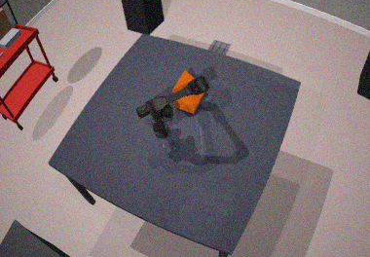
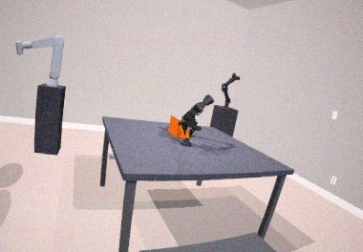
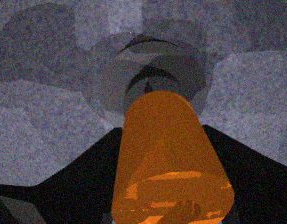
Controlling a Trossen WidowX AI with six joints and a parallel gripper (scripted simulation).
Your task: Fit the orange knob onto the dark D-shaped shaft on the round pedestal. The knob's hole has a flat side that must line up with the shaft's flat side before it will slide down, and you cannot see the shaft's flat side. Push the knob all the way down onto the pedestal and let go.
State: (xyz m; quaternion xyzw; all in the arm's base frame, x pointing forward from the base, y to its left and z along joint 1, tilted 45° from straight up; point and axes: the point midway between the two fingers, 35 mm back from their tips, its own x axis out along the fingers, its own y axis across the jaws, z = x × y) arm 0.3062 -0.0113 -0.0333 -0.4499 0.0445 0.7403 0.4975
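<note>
Now: gripper tip 20 mm below the orange knob. Round my gripper tip: round pedestal (40 mm below).
</note>
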